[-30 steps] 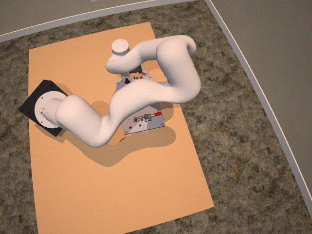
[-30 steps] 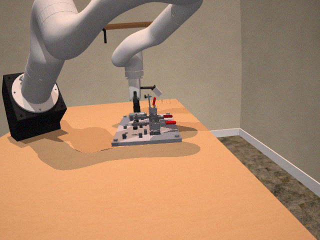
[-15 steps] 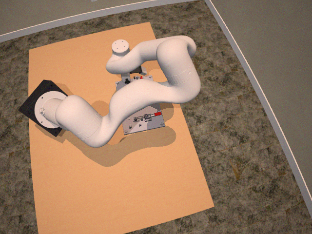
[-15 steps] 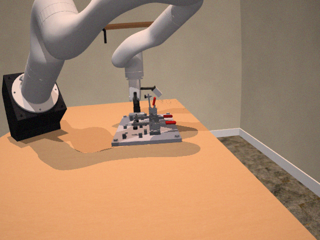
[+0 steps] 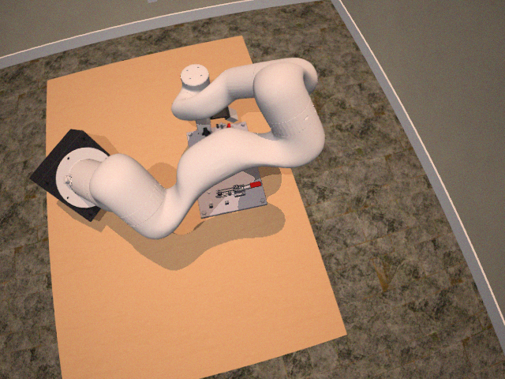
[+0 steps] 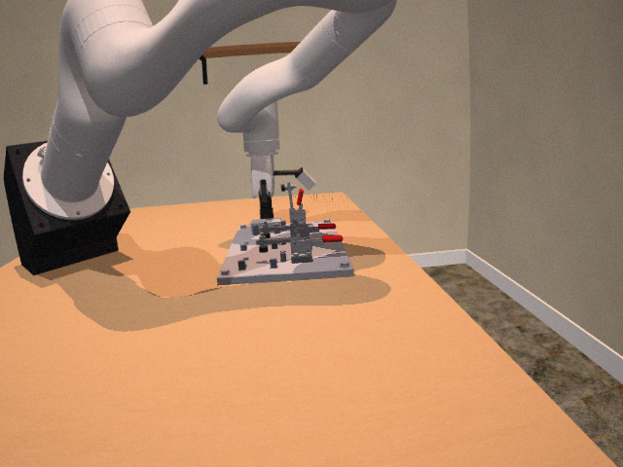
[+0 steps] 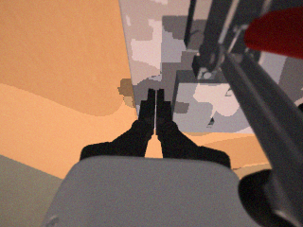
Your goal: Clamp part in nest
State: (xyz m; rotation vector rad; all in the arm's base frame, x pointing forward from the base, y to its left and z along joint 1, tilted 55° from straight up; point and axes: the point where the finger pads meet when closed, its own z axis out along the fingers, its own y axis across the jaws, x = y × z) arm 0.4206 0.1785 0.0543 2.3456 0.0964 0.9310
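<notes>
The grey block is 4 cm to the right of my hand, 1 cm below it and 1 cm behind it. Round my hand: grey fixture plate 15 cm to the right, 3 cm below, 1 cm ahead.
</notes>
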